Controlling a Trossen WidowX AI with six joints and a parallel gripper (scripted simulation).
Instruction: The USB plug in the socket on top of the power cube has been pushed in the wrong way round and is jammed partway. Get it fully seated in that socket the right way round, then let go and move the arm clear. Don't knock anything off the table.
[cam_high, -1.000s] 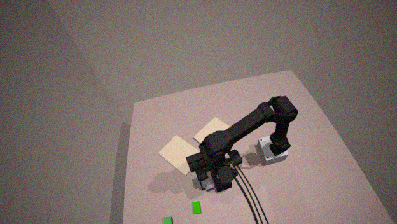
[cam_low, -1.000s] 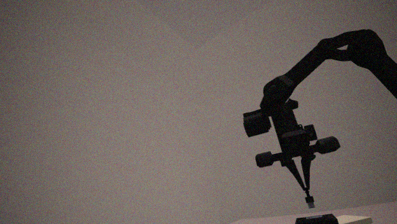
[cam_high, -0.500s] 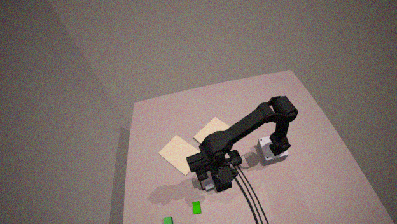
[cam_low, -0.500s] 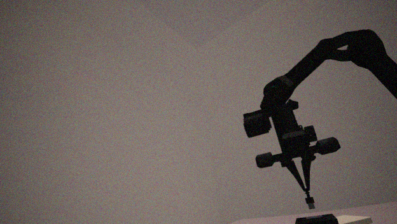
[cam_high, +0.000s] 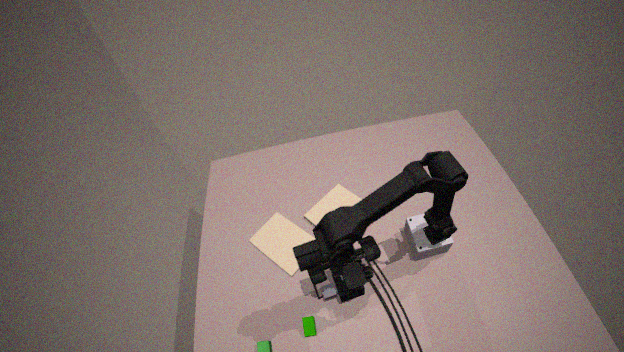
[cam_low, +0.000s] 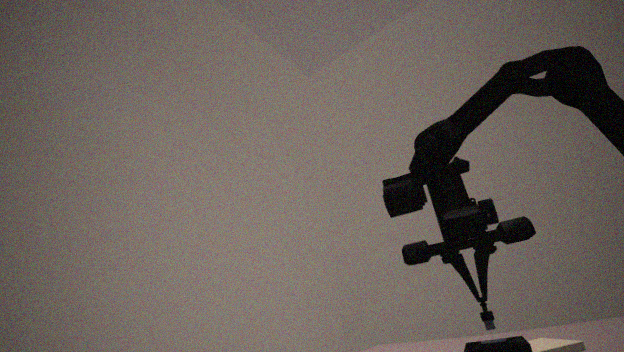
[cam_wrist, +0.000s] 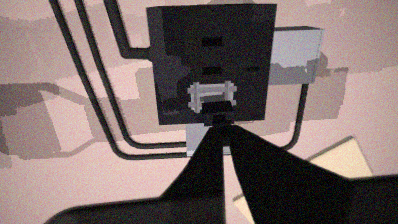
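Right now the USB plug is 20 mm below my gripper tip.
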